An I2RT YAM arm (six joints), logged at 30 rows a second.
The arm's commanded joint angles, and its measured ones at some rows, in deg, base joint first. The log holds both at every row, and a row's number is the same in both.
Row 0, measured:
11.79, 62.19, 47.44, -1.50, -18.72, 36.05
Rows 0 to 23, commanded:
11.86, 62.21, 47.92, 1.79, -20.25, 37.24
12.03, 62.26, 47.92, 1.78, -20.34, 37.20
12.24, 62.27, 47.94, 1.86, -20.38, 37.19
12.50, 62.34, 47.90, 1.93, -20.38, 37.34
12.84, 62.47, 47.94, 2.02, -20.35, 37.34
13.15, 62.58, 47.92, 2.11, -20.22, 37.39
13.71, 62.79, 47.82, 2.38, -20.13, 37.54
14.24, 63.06, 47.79, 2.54, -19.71, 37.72
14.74, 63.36, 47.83, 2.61, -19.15, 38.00
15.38, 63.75, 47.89, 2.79, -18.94, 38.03
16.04, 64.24, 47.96, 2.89, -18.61, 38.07
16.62, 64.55, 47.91, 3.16, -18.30, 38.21
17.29, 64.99, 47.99, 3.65, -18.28, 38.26
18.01, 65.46, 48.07, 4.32, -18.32, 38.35
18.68, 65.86, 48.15, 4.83, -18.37, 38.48
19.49, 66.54, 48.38, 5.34, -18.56, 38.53
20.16, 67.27, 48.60, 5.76, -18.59, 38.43
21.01, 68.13, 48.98, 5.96, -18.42, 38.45
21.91, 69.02, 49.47, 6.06, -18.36, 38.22
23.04, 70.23, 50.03, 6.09, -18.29, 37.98
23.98, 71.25, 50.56, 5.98, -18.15, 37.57
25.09, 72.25, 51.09, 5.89, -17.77, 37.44
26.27, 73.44, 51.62, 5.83, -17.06, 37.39
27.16, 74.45, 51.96, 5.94, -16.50, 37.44
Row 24, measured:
24.93, 73.19, 49.39, 3.64, -18.26, 37.58
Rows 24 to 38, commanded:
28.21, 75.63, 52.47, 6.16, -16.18, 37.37
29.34, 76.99, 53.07, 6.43, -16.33, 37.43
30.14, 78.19, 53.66, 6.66, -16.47, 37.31
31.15, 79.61, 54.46, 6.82, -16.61, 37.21
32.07, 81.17, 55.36, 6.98, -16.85, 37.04
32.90, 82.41, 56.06, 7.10, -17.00, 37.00
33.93, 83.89, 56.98, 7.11, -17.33, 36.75
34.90, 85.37, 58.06, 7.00, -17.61, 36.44
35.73, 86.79, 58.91, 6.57, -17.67, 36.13
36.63, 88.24, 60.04, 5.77, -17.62, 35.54
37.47, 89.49, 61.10, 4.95, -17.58, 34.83
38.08, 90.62, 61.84, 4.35, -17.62, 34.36
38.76, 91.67, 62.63, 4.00, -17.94, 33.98
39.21, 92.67, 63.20, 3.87, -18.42, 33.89
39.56, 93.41, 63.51, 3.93, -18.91, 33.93
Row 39, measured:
38.46, 92.75, 61.19, 4.49, -17.98, 35.83
